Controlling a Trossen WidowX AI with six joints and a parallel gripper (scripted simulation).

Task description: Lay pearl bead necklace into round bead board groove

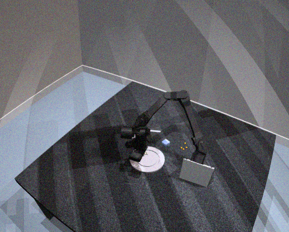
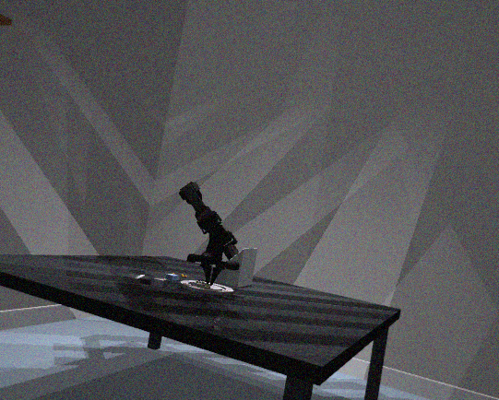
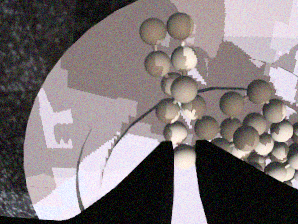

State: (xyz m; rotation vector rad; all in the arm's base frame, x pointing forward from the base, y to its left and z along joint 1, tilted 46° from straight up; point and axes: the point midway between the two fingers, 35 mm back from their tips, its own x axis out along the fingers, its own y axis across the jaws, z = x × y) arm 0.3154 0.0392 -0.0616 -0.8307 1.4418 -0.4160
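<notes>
Right now my gripper tip is 30 mm to the left of the round white bead board, 30 mm past it and 10 mm above it. The rest, counted from my gripper tip: small white block (130 mm ahead, 120 mm to the right, 10 mm below); small blue cube (200 mm to the right, 50 mm behind, 10 mm below); thin white stick (250 mm to the right, 90 mm ahead, 20 mm below).
</notes>
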